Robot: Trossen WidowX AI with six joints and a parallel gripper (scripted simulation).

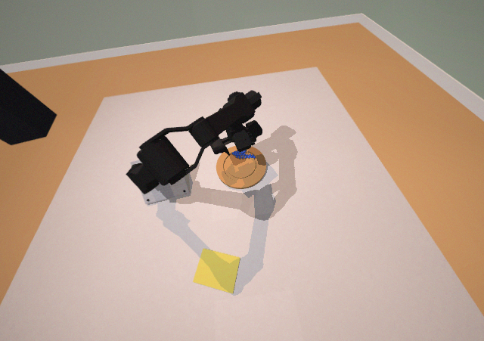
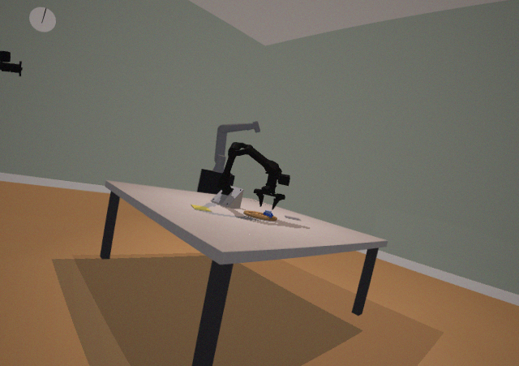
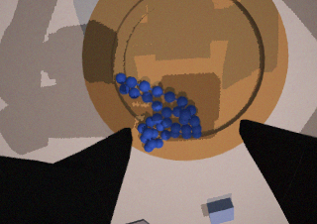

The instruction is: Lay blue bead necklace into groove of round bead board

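Right now the round bead board is 40 mm to the right of my gripper tip and 40 mm below it. Also, from my gripper tip: yellow square patch (370 mm to the right, 160 mm behind, 50 mm below); then flat grey tile (270 mm to the left, 50 mm below, 40 mm ahead); then light blue cube (160 mm to the left, 90 mm behind, 40 mm below).
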